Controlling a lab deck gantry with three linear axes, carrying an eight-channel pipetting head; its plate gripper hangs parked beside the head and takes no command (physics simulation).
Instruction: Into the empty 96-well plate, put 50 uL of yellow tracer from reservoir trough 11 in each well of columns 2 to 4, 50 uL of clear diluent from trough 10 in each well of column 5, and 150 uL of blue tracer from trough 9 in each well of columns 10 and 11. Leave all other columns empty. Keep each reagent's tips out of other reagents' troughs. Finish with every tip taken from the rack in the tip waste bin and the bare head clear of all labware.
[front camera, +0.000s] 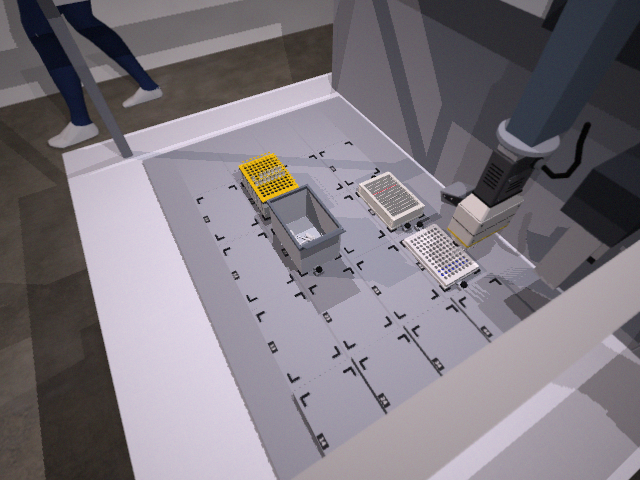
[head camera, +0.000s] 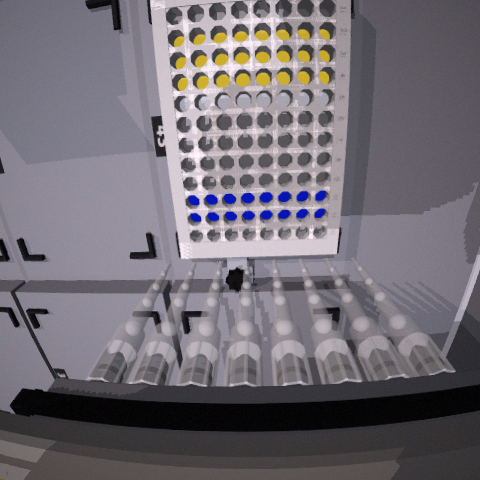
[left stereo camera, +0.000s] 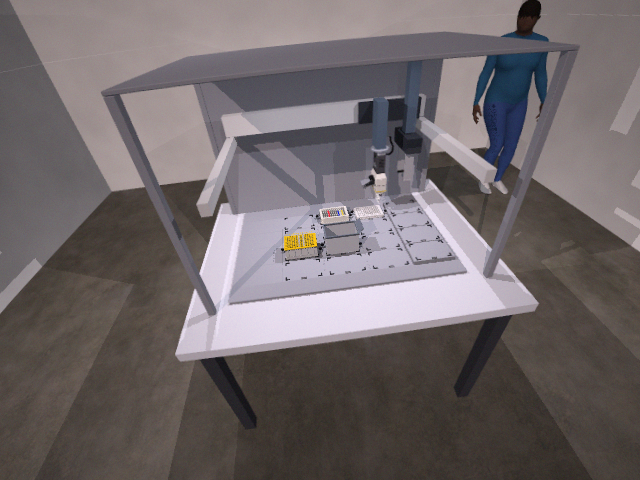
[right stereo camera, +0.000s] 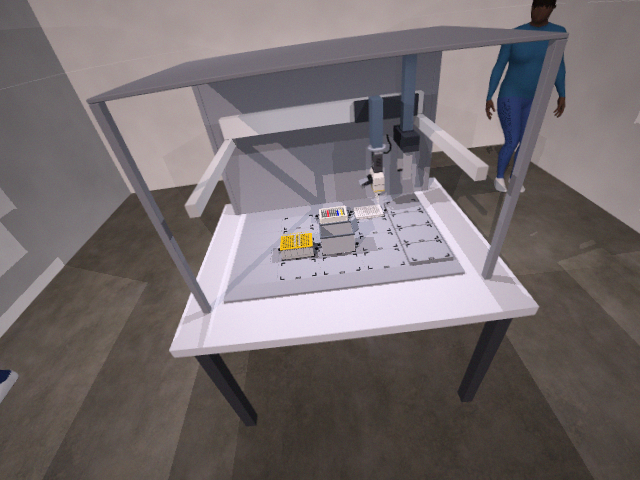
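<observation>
The 96-well plate (front camera: 439, 255) (head camera: 260, 248) shows yellow in columns 2 to 4, clear liquid in column 5 and blue in columns 10 and 11; its other columns look empty. The pipetting head (front camera: 485, 217) (left stereo camera: 379, 182) carries eight tips (head camera: 245, 302) with no colour visible inside, raised past the plate's column 12 end. The reservoir (front camera: 408, 219) (left stereo camera: 334, 219) stands beside the plate. The yellow tip rack (front camera: 280, 195) and the grey waste bin (front camera: 289, 235) (left stereo camera: 341, 245) stand nearer the front. The parked plate gripper (left stereo camera: 408, 167) (right stereo camera: 406, 165) hangs beside the head; its fingers are too small to read.
Pale tips (front camera: 305, 236) lie in the waste bin. The tall bin walls stand close to the rack and in front of the reservoir. Small dark-knobbed clamps (front camera: 318, 269) (head camera: 235, 279) sit at labware edges. The back panel (left stereo camera: 279, 170) rises behind the deck.
</observation>
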